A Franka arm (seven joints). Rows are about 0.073 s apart.
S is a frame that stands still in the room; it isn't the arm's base.
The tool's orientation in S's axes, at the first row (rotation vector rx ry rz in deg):
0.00, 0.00, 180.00
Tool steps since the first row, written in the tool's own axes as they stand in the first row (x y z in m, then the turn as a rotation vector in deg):
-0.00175, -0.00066, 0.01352, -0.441, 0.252, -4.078
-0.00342, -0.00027, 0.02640, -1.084, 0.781, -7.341
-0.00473, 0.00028, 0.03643, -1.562, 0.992, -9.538
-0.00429, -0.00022, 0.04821, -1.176, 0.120, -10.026
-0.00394, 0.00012, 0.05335, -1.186, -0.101, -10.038
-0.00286, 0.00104, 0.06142, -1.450, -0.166, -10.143
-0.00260, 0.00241, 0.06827, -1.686, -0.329, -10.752
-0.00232, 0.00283, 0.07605, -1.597, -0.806, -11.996
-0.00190, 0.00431, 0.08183, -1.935, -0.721, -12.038
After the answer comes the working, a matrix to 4 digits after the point.
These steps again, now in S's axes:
0.00175, 0.00066, 0.01352, 0.441, -0.252, -4.078
0.00342, 0.00027, 0.02640, 1.084, -0.781, -7.341
0.00473, -0.00028, 0.03643, 1.562, -0.992, -9.538
0.00429, 0.00022, 0.04821, 1.176, -0.120, -10.026
0.00394, -0.00012, 0.05335, 1.186, 0.101, -10.038
0.00286, -0.00104, 0.06142, 1.450, 0.166, -10.143
0.00260, -0.00241, 0.06827, 1.686, 0.329, -10.752
0.00232, -0.00283, 0.07605, 1.597, 0.806, -11.996
0.00190, -0.00431, 0.08183, 1.935, 0.721, -12.038

The tool's axes in the first row as the columns of a matrix, in S's axes (rounded; the answer above uses it unrounded):
-1.0000, 0.0000, 0.0000
0.0000, -1.0000, 0.0000
0.0000, 0.0000, 1.0000

